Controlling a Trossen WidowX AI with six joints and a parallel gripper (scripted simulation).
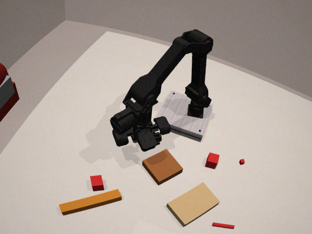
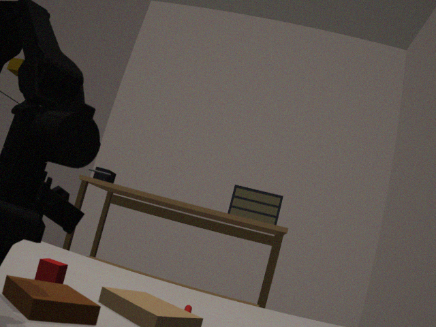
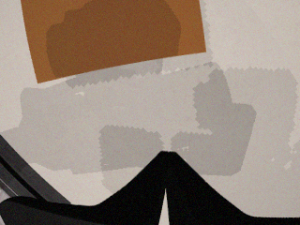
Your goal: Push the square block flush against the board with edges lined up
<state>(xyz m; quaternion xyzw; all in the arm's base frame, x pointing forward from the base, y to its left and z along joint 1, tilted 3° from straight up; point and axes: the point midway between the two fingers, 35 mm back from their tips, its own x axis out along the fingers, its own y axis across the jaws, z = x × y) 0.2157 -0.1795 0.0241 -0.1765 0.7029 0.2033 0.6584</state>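
My gripper tip is now 90 mm to the right of the square brown block, 60 mm short of it and 20 mm above it. The rest, counted from my gripper tip: tan slab (220 mm to the left, 190 mm ahead, 20 mm below); thin red stick (340 mm to the left, 260 mm ahead, 30 mm below); long orange board (270 mm ahead, 120 mm to the right, 20 mm below).
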